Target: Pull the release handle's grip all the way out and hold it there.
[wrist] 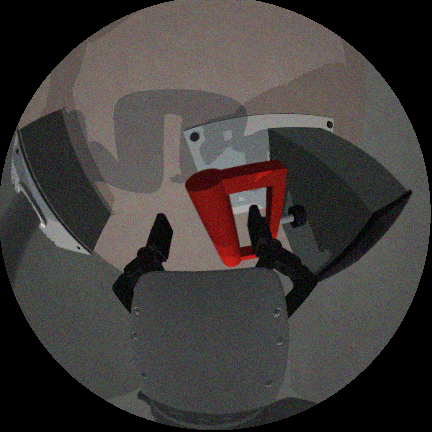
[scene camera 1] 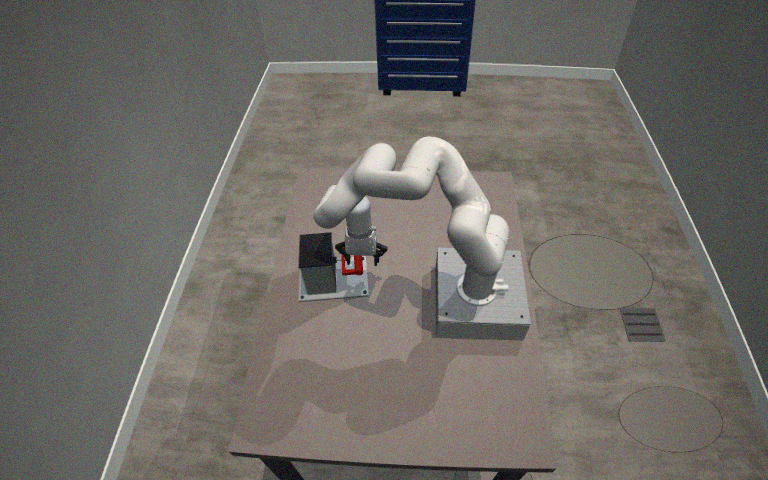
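Observation:
The release handle is a red rectangular frame with a thick round grip (scene camera 1: 359,266) (wrist: 212,220) on the side away from the dark box housing (scene camera 1: 316,250) (wrist: 320,175). A short metal rod with a black collar (wrist: 298,216) shows between frame and housing. The housing stands on a light grey plate (scene camera 1: 353,288) (wrist: 292,121). My gripper (scene camera 1: 362,262) (wrist: 206,218) is open, pointing down over the handle. In the wrist view one fingertip appears over the frame's opening, between grip and housing; the other is on the grip's far side. Whether the fingers touch the handle cannot be told.
The arm's grey base block (scene camera 1: 453,308) (wrist: 65,175) stands on the brown table (scene camera 1: 396,441), to the right of the handle in the scene view. The arm arches between the base and the handle. A blue drawer cabinet (scene camera 1: 424,50) stands at the far wall.

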